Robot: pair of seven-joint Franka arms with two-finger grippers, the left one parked.
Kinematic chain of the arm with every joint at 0, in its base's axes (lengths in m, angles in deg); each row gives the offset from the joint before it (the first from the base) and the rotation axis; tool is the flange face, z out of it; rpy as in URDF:
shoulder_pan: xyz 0 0 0.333 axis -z
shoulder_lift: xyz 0 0 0 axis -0.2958 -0.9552 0
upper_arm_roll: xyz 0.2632 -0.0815 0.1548 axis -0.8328 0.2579 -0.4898
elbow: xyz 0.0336 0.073 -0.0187 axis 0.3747 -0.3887 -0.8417
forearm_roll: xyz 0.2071 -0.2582 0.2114 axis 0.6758 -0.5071 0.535
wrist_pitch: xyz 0 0 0 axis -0.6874 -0.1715 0.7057
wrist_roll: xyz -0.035 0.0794 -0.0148 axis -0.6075 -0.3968 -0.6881
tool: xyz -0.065 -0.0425 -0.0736 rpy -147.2 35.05 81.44
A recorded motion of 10 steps. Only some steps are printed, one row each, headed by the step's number.
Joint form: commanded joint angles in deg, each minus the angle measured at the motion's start. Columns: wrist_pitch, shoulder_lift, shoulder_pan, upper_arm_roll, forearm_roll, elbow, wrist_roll.
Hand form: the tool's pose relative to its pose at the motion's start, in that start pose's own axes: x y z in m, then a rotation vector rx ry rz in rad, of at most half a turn. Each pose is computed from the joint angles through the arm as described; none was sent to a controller.
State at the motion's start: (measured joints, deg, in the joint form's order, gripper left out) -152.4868 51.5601 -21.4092 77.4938 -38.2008 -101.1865 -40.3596
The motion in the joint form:
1: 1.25 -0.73 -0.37 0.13 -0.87 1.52 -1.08
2: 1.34 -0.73 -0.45 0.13 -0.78 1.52 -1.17
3: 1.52 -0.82 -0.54 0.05 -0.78 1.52 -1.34
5: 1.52 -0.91 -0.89 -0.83 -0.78 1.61 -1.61
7: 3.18 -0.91 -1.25 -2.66 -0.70 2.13 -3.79
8: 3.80 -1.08 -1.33 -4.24 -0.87 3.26 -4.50
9: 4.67 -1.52 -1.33 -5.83 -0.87 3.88 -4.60
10: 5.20 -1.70 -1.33 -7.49 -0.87 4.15 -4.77
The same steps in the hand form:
1: 0.0024 -0.0014 -0.0027 -0.0154 -0.0085 -0.0250
2: 0.0022 -0.0024 -0.0026 -0.0137 -0.0100 -0.0278
3: 0.0022 -0.0042 -0.0013 -0.0131 -0.0147 -0.0337
5: 0.0028 -0.0166 -0.0011 -0.0090 -0.0144 -0.0594
7: -0.0002 -0.0385 -0.0031 0.0015 -0.0338 -0.1344
8: -0.0002 -0.0544 -0.0099 0.0053 -0.0274 -0.1750
9: -0.0008 -0.0697 -0.0092 0.0125 -0.0389 -0.2036
10: -0.0025 -0.0856 -0.0092 0.0198 -0.0460 -0.2346

